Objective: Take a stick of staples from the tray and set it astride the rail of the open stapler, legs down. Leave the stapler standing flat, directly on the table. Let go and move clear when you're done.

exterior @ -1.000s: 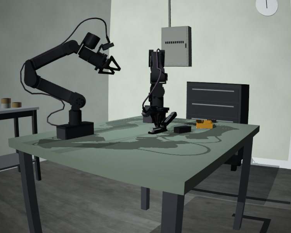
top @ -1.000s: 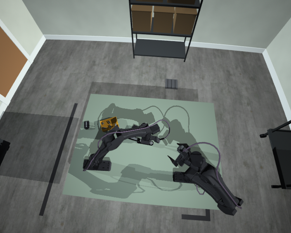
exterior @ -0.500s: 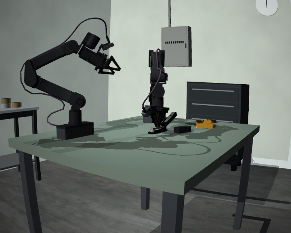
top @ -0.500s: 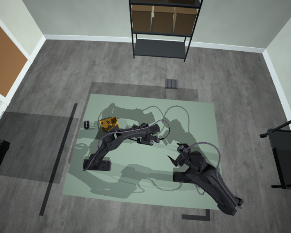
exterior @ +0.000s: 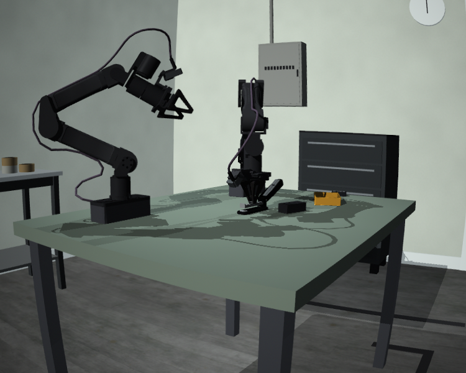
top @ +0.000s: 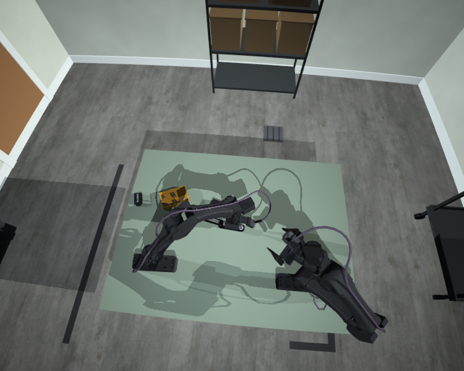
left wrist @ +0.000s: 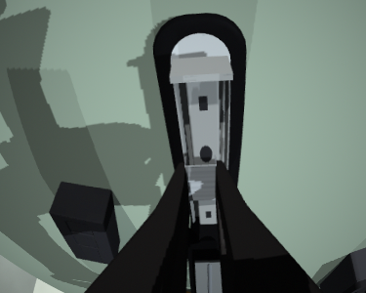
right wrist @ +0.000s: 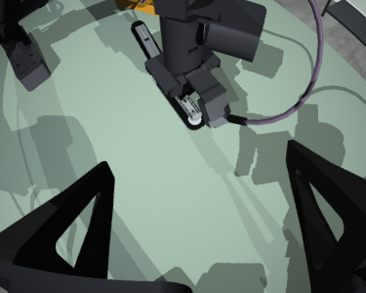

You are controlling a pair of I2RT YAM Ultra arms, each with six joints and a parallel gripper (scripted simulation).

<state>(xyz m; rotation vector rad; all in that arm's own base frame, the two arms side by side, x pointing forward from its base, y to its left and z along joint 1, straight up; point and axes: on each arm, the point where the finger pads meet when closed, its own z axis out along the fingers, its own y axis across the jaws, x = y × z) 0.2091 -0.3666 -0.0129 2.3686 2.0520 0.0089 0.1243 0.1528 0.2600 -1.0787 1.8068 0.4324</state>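
Now: left hand 6 cm to the right of the black stapler. Also, from my left hand: black block (10 cm ahead, 9 cm to the left, 2 cm below); then orange tray (34 cm to the left, 11 cm ahead, 2 cm below).
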